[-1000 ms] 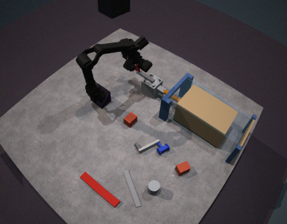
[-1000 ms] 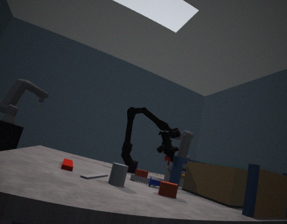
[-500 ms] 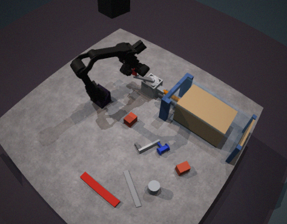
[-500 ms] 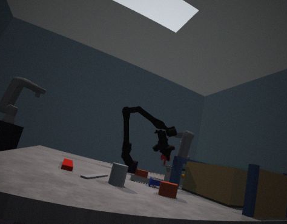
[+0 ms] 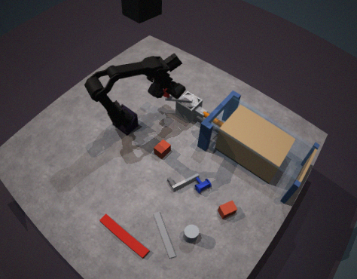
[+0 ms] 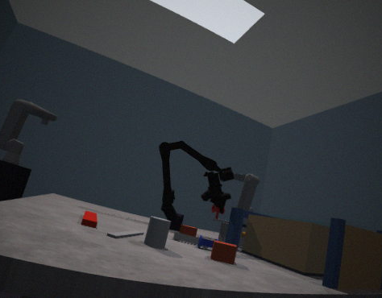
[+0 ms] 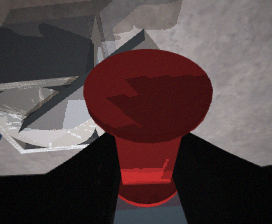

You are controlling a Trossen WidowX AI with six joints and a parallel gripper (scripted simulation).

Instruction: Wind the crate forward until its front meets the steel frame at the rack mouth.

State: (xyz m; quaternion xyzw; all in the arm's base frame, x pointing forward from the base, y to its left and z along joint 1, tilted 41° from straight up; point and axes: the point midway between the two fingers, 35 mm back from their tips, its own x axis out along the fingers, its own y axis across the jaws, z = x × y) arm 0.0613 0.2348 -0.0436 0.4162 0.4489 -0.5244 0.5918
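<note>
Now: gripper tip 3 cm short of the winch handle with red knob, 1 cm to the right of it and 3 cm above it. From my gripper tip the other things lie so: blue t-shaped piece: 39 cm ahead, 19 cm to the right, 12 cm below; then grey strip: 44 cm ahead, 45 cm to the right, 13 cm below; then grey winch: 6 cm ahead, 4 cm to the left, 10 cm below.
</note>
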